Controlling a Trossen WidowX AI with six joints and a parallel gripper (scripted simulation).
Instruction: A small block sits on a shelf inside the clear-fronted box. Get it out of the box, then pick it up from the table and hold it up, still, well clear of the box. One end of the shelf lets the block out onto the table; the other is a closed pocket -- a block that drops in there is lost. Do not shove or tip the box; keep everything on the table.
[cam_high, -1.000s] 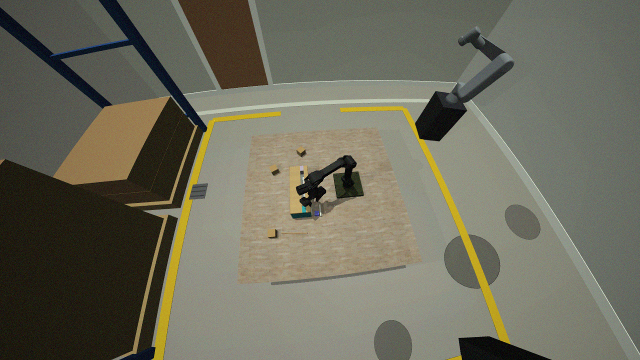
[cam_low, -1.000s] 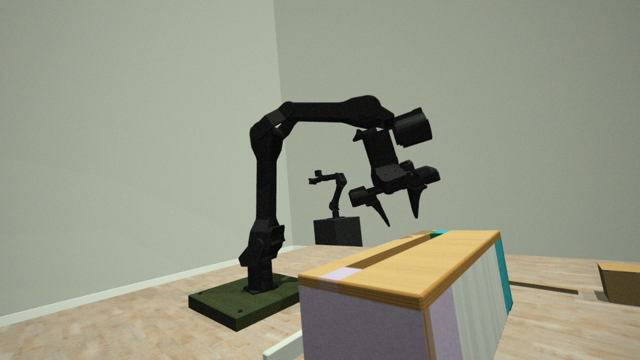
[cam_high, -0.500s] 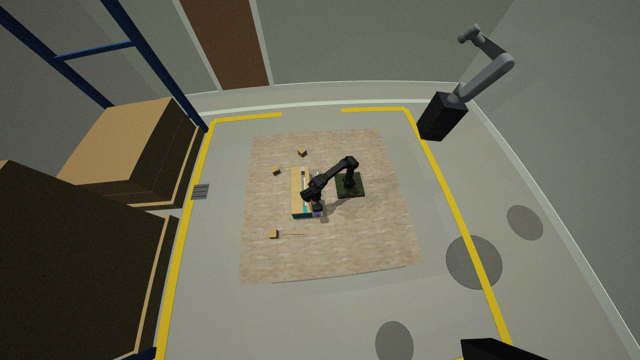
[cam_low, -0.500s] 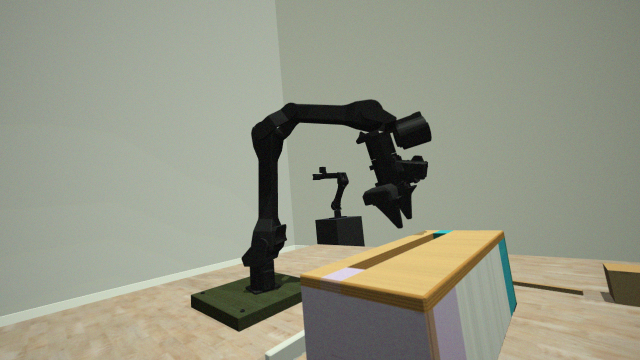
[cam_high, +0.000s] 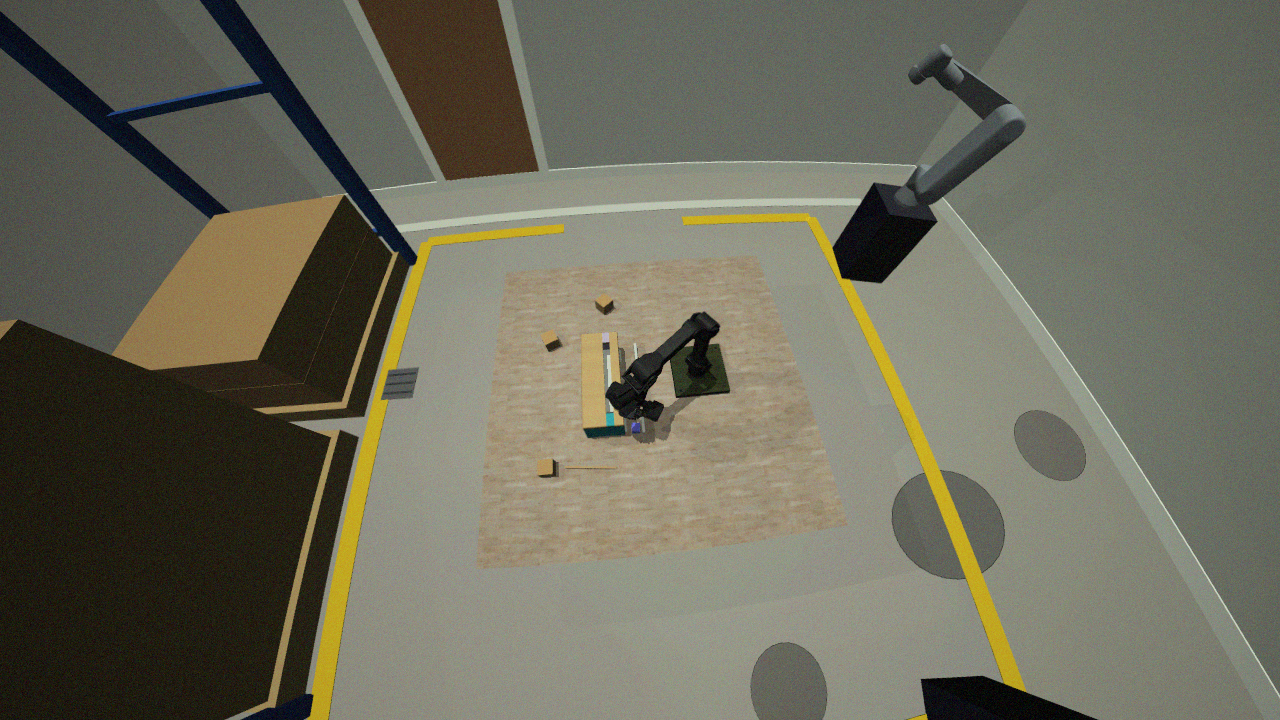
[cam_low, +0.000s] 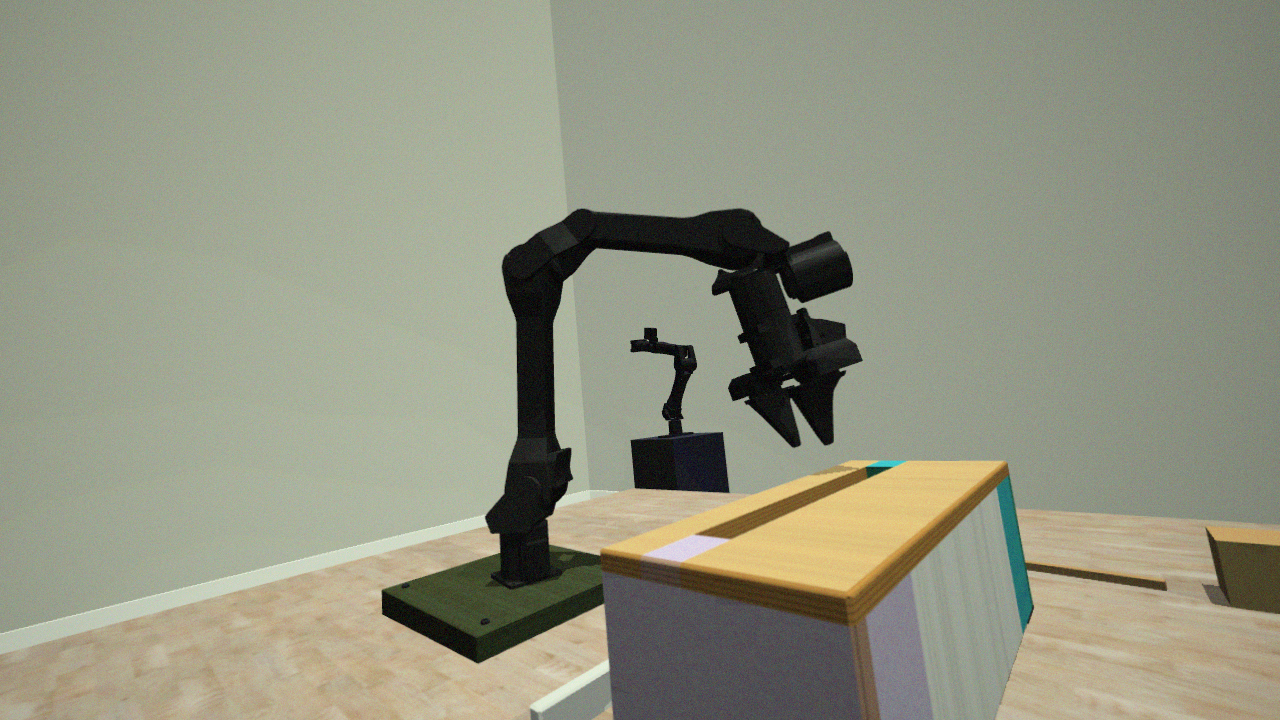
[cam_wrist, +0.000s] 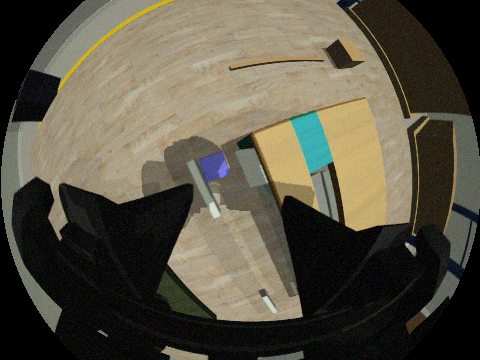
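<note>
The blue block lies 20 mm behind my gripper tip, 10 mm to the left of it and 130 mm below it. Also, from my gripper tip: clear-fronted box 90 mm ahead, 140 mm to the right, 90 mm below; then thin wooden stick 130 mm ahead, 170 mm to the left, 150 mm below.
</note>
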